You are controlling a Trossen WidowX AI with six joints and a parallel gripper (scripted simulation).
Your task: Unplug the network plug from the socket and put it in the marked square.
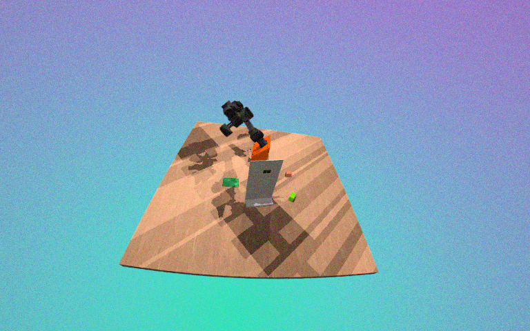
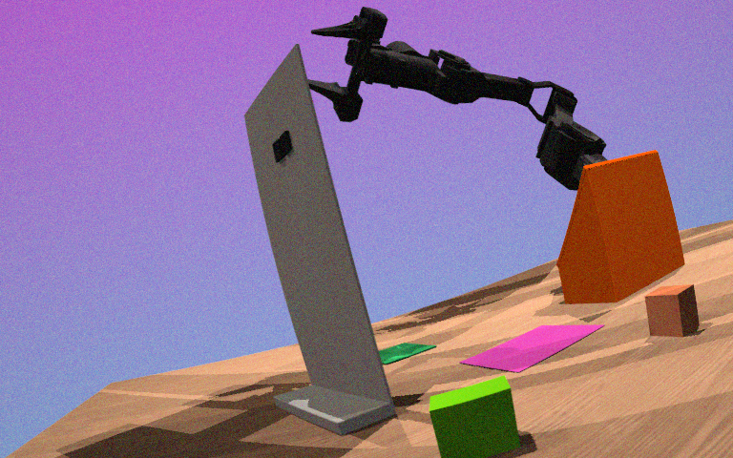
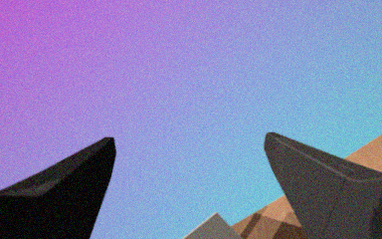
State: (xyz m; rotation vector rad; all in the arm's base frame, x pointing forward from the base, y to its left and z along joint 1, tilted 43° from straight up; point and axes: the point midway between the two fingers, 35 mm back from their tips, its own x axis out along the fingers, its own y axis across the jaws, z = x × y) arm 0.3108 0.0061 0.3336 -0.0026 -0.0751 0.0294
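The network plug lies 19 cm below my gripper tip, 15 cm to the left of it and 10 cm ahead of it. Round my gripper tip: flat green patch (44 cm below, 3 cm behind, 2 cm to the right); then magenta square (44 cm below, 23 cm to the left, 7 cm behind); then grey panel (29 cm below, 16 cm to the left, 12 cm ahead).
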